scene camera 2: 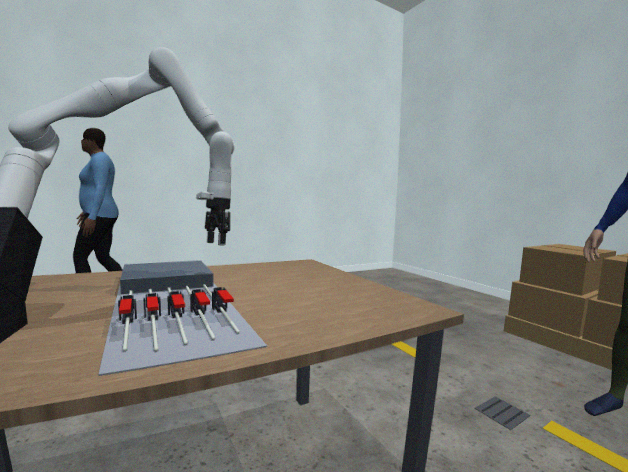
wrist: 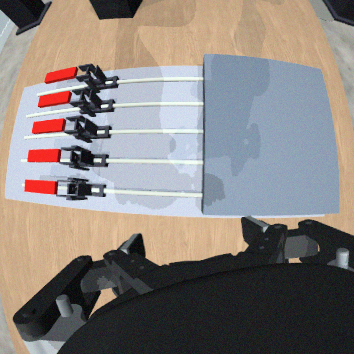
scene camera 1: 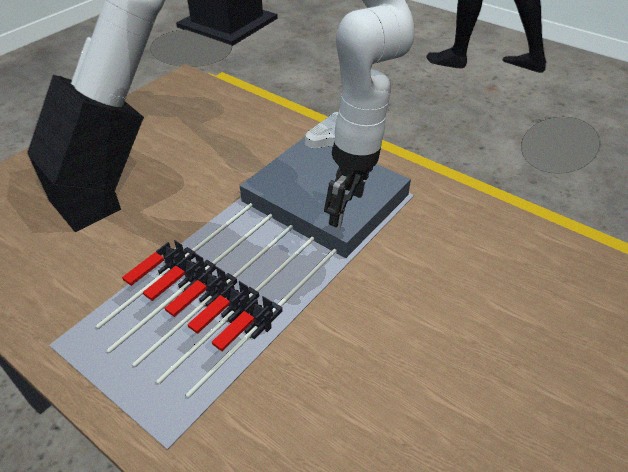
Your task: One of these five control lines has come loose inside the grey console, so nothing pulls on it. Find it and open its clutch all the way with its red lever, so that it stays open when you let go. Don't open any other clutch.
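Frame: origin at the arm's base, x right, y ahead, z up, level; centimetres.
Where they show: gripper, between the fingertips: [scene camera 2: 215,244] [wrist: 192,236] [scene camera 1: 345,210]; arm's base, origin of its link: [scene camera 2: 1,222] [scene camera 1: 99,95].
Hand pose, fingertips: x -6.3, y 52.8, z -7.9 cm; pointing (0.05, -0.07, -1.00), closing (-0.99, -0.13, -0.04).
Note:
Things, the pixels of their top centre, and the offset from my fingertips. Level surfaces: height alone.
- grey console, centre of its top: [wrist: 277,126] [scene camera 1: 325,182] [scene camera 2: 166,268] dx -14.3, dy -13.4, dz -9.9 cm
- pale mat, height of its surface: dz -14.3 cm
- rightmost lever, centre of its top: [scene camera 1: 242,320] [wrist: 46,186] [scene camera 2: 223,292] dx +23.9, dy -4.8, dz -8.7 cm
- leftmost lever, centre of its top: [scene camera 1: 152,260] [wrist: 67,72] [scene camera 2: 126,301] dx +22.5, dy -26.7, dz -8.7 cm
- wooden table, height of its surface: dz -14.6 cm
The grey console [scene camera 1: 284,185] [scene camera 2: 167,275] [wrist: 280,175] lies at one end of a pale mat [scene camera 1: 164,426] [scene camera 2: 131,362] [wrist: 12,170]. Five pale lines run from it through five black clutches; the rightmost line in scene view 1 [scene camera 1: 304,278] is the bottom one in the wrist view [wrist: 155,193]. Each clutch has a red lever, all lying at a similar low angle, such as the rightmost lever [scene camera 1: 233,331] [scene camera 2: 223,295] [wrist: 41,187] and the leftmost lever [scene camera 1: 143,268] [scene camera 2: 125,305] [wrist: 61,75]. The console's inside is hidden. My gripper [scene camera 1: 337,221] [scene camera 2: 216,240] [wrist: 192,236] is open and empty, high above the table, away from the levers.
The wooden table [scene camera 1: 456,329] [scene camera 2: 329,314] [wrist: 170,240] carries the mat. The arm's black base block [scene camera 1: 86,152] [scene camera 2: 12,274] stands on the lever side's left. A person [scene camera 2: 98,187] stands behind the table, and cardboard boxes [scene camera 2: 548,307] are stacked at the right.

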